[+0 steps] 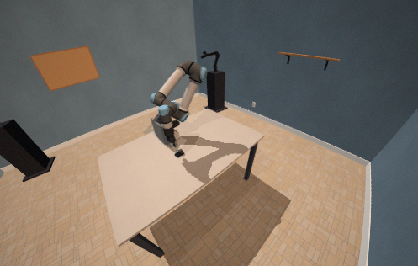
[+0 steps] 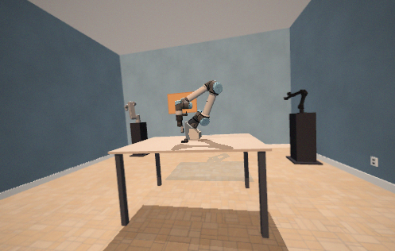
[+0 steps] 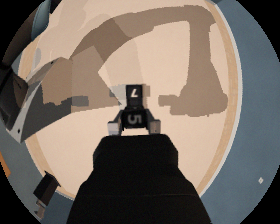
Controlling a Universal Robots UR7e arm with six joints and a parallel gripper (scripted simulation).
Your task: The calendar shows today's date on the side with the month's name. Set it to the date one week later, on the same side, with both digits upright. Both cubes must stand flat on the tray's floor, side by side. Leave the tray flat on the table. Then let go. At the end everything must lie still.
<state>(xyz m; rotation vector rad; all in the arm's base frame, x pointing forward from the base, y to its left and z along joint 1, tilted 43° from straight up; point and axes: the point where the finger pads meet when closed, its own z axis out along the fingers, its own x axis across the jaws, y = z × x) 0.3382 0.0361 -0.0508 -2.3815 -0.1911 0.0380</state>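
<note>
The calendar tray lies 13 cm below my hand and 2 cm to the left of it. Also, from my hand: dark calendar cube: 1 cm below.
</note>
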